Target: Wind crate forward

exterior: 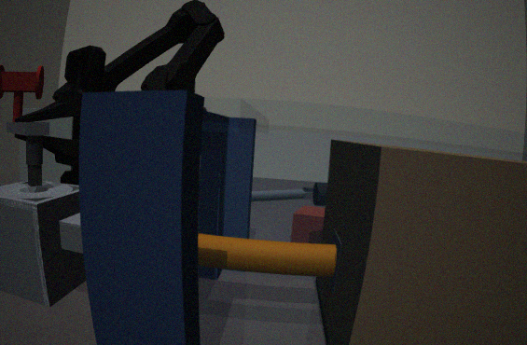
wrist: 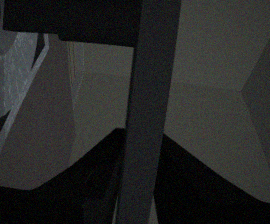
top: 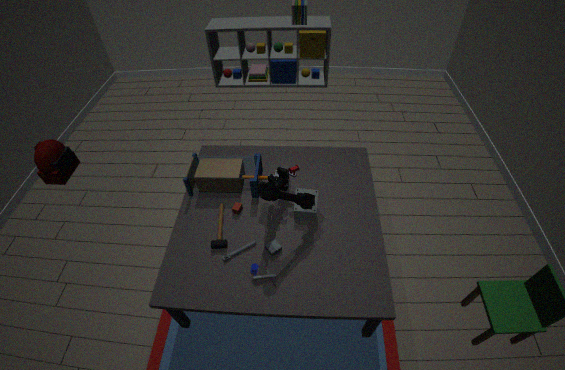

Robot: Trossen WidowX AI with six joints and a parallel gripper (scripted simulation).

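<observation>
Now: the red knob 4 cm behind my gripper tip, 4 cm to the left of it and 4 cm above it. From my gripper tip the other things lie so: grey winch 3 cm ahead, 3 cm to the right, 11 cm below; then grey winch handle 1 cm behind, 2 cm to the left, 1 cm above; then blue steel frame 21 cm ahead, 1 cm to the right, 4 cm below.
</observation>
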